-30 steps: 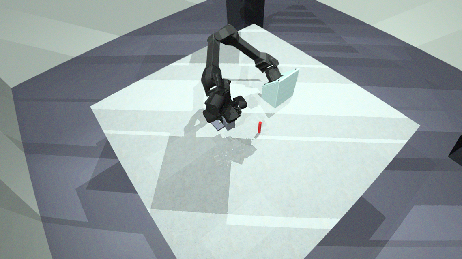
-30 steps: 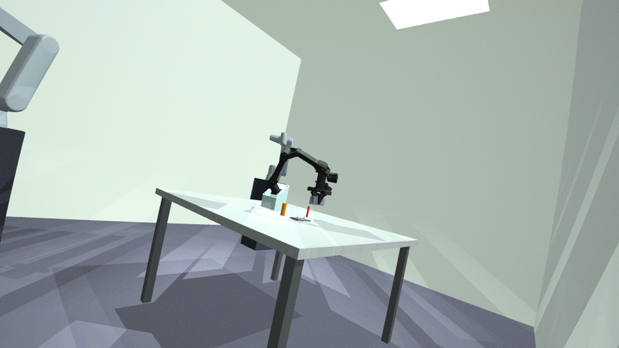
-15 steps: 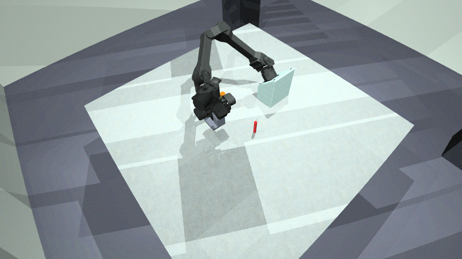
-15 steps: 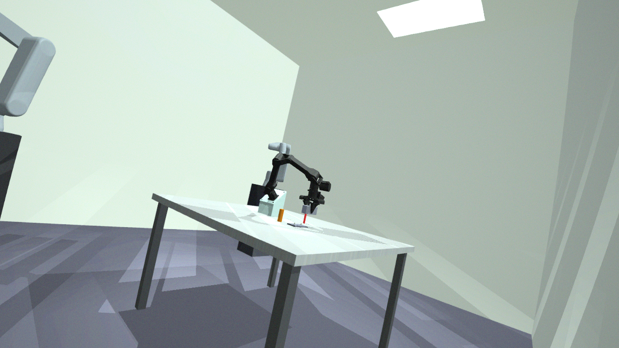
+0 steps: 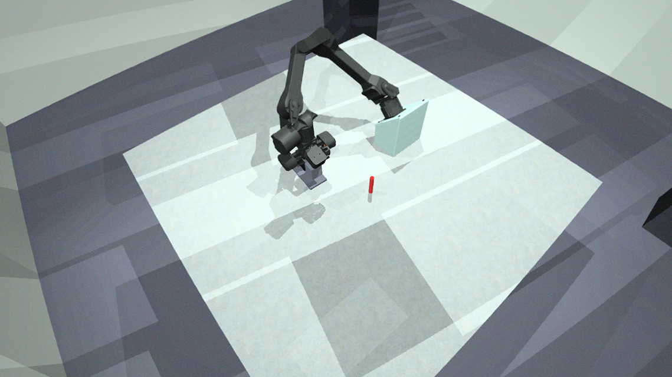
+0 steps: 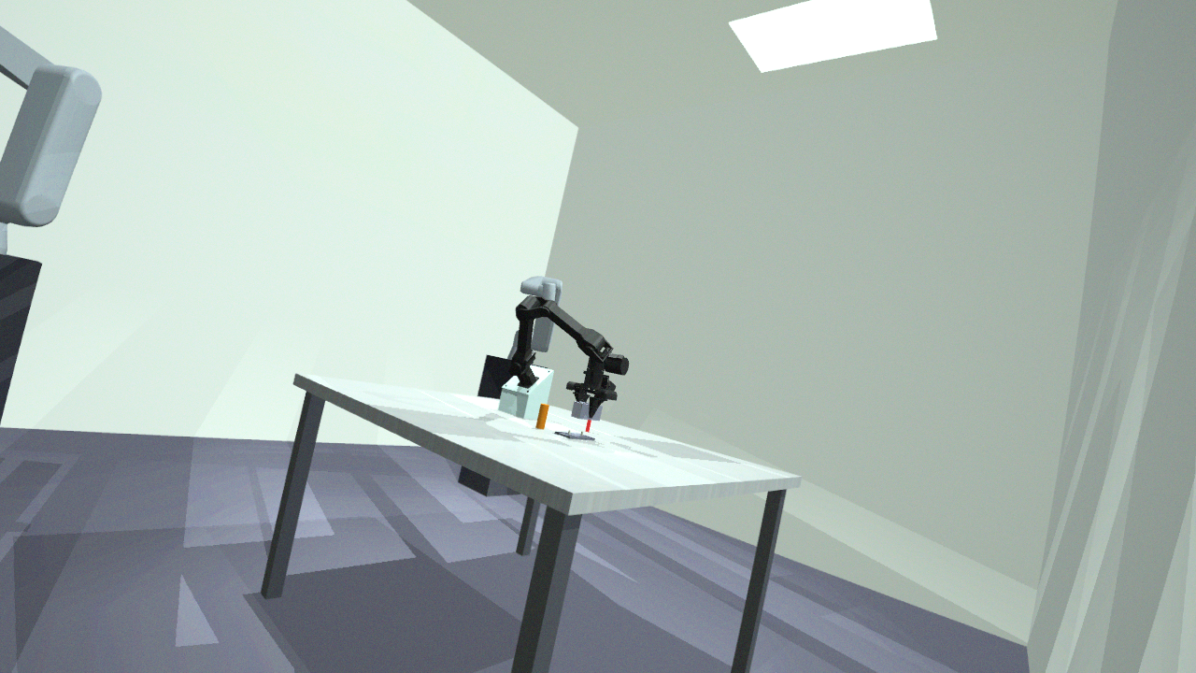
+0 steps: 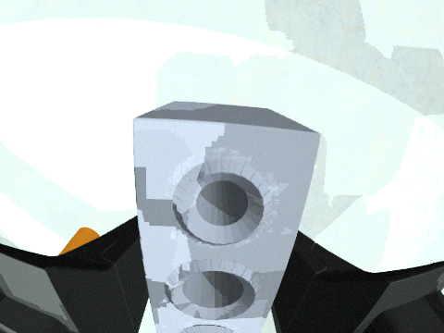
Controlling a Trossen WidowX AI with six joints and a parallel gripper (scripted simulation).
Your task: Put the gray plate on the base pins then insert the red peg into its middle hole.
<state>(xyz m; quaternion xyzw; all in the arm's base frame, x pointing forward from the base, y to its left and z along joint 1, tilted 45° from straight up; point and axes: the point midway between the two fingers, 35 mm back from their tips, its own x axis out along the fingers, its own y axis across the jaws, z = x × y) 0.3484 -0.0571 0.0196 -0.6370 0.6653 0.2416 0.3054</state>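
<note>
Now: gripper tip 60 mm above the dark base, 20 mm to the left of it and 10 mm past it. From my gripper tip the other things lie so: orange cylinder: 120 mm behind, 70 mm to the right, 30 mm below; gray plate: 30 mm above; red peg: 180 mm to the left, 120 mm behind, 30 mm below.
</note>
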